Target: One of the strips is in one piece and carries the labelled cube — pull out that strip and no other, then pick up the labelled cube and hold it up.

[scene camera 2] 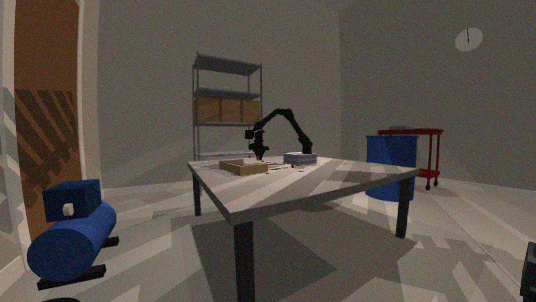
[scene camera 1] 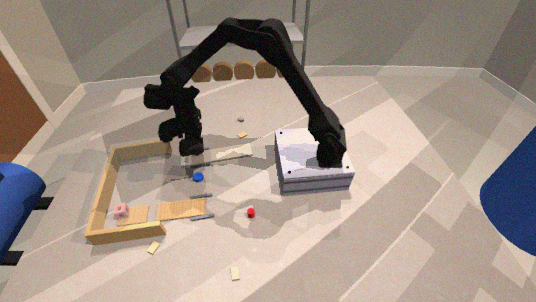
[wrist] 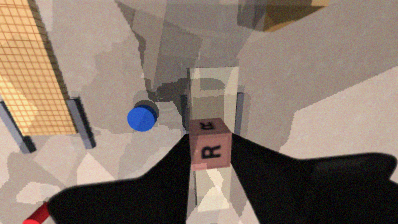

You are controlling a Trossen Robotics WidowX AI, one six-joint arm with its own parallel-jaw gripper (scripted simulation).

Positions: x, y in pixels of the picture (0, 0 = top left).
Scene:
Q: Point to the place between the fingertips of my gripper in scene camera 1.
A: At 197, 151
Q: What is my gripper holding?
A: A pink labelled cube.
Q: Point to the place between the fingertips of my gripper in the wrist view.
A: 206, 136

